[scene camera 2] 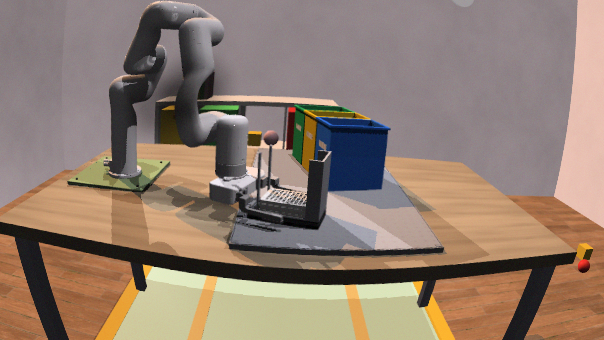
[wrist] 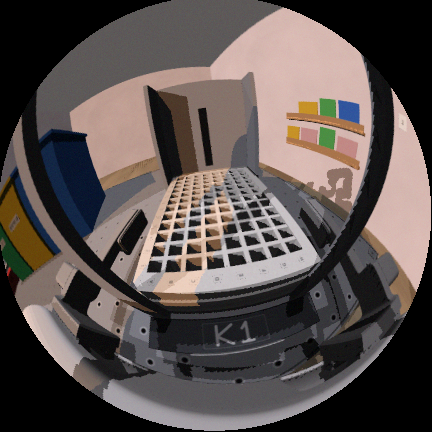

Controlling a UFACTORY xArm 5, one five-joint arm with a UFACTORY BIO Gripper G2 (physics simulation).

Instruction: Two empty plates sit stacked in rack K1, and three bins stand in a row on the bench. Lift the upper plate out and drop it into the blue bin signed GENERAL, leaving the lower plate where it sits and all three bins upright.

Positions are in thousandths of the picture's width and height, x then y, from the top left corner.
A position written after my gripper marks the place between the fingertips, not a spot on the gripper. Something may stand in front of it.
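Visible to me: my gripper (wrist: 510, 487); a blue bin (scene camera 2: 594, 434), (wrist: 154, 367); a yellow bin (scene camera 2: 514, 384).
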